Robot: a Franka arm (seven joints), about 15 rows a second.
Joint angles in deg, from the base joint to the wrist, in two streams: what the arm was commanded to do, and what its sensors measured. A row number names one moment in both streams.
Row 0, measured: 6.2, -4.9, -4.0, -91.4, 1.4, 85.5, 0.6
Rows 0 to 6, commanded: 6.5, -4.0, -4.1, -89.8, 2.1, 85.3, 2.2; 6.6, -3.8, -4.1, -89.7, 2.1, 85.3, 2.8; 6.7, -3.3, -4.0, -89.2, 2.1, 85.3, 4.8; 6.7, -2.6, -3.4, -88.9, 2.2, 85.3, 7.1; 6.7, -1.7, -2.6, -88.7, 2.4, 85.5, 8.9; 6.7, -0.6, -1.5, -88.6, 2.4, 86.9, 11.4; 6.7, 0.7, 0.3, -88.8, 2.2, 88.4, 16.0
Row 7, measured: 6.2, -2.9, -2.0, -90.9, 1.4, 86.9, 8.9
